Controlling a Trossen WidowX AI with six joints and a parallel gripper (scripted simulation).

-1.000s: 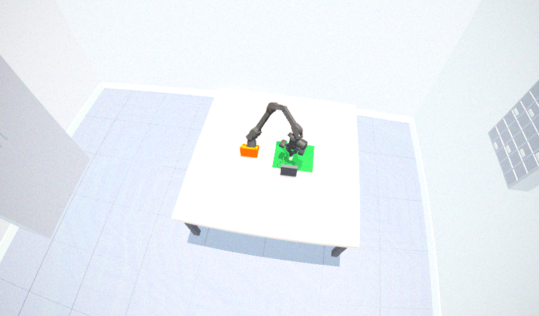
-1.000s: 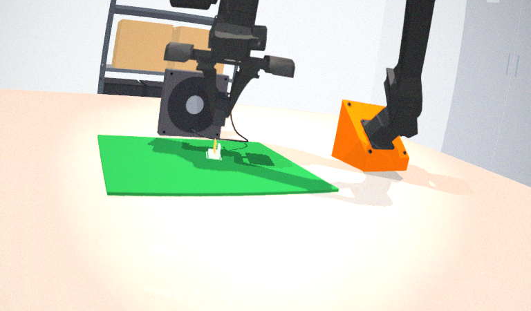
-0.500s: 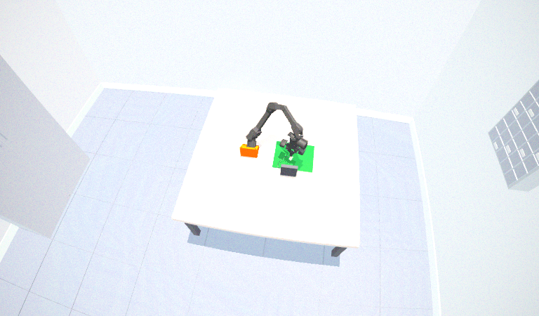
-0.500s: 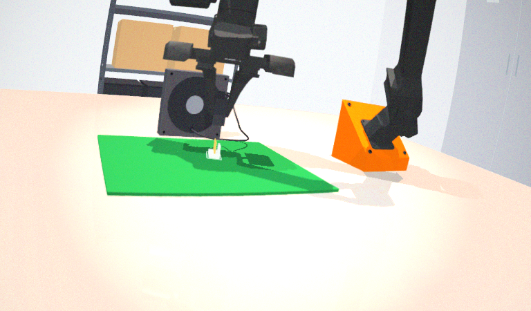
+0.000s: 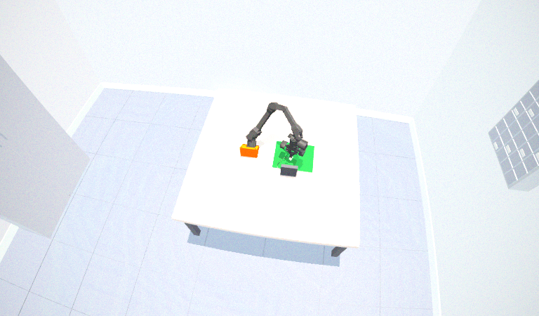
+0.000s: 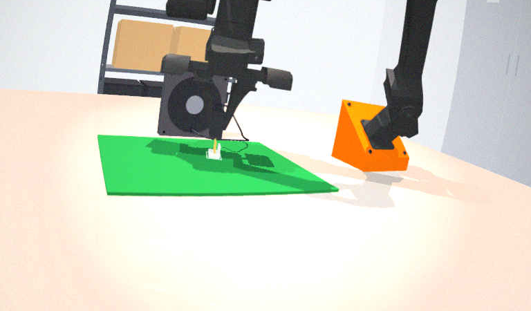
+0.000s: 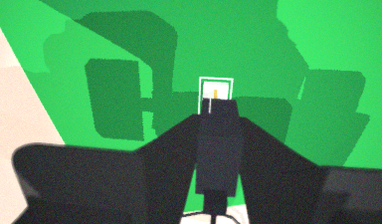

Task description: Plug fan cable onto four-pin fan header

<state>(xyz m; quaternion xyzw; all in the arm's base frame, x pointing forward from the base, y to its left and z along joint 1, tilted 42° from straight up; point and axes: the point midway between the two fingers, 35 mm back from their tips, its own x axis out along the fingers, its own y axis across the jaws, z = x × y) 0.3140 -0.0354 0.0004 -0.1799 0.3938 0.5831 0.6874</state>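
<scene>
My gripper tip is now 1 cm to the left of the dark plug and 1 cm below it. The rest, counted from my gripper tip: dark fan (1 cm behind, 14 cm to the right, 1 cm above); then green board (2 cm ahead, 2 cm to the left, 6 cm below).
</scene>
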